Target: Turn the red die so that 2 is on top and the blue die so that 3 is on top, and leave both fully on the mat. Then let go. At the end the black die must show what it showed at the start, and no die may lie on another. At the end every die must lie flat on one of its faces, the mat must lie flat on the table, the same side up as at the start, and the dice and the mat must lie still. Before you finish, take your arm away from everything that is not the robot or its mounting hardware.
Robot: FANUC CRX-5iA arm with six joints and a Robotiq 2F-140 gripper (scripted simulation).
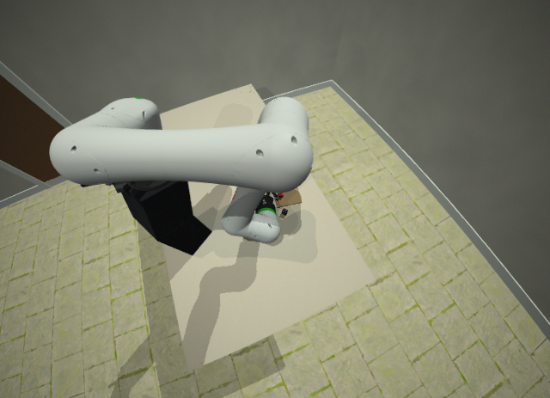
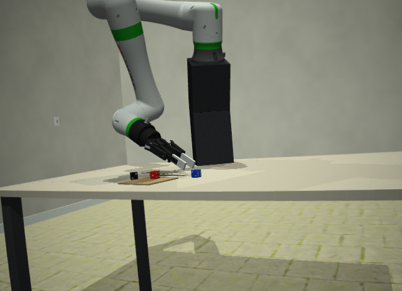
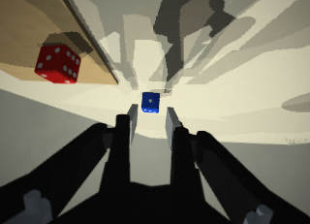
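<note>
My hand is 20 mm short of the blue die, 50 mm to the right of it and 40 mm above it. From my hand the other things lie so: red die (60 mm ahead, 80 mm to the right, 40 mm below); then black die (30 mm ahead, 180 mm to the right, 40 mm below); then brown mat (100 mm ahead, 90 mm to the right, 50 mm below).
</note>
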